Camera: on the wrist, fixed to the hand. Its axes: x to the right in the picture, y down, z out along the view.
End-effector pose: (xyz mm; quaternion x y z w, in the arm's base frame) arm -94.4 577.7 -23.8 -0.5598 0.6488 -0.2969 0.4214
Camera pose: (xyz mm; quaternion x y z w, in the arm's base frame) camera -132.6 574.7 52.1 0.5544 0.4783 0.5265 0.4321
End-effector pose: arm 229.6 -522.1 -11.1 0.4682 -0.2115 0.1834 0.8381
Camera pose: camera 255.6 -487.1 -84.1 0.1632 0.6397 -0.7245 0.1981
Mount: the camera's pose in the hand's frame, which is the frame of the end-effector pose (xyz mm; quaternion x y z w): -12.7 -47.5 -69.4 -0.0081 -0.2089 0.9776 0.0257
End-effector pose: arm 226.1 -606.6 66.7 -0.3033 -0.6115 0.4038 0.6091
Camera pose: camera 301.5 -632.2 96.6 0.5262 -0.1503 -0.6642 0.5093
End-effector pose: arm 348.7 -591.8 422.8 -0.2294 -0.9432 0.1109 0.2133
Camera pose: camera 372.1 -631.5 494.3 0.9065 -0.1546 -0.2516 0.3018
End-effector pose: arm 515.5 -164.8 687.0 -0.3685 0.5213 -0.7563 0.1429
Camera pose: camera 483.2 -90.0 711.4 0.3410 0.3499 0.2015 0.8489
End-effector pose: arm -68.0 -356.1 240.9 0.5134 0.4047 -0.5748 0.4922
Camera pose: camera -101.5 -277.9 241.5 0.2848 -0.5896 0.3624 0.6632
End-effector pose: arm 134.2 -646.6 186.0 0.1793 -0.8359 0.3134 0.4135
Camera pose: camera 208.5 -634.6 225.7 0.7504 0.2857 -0.3680 0.4689
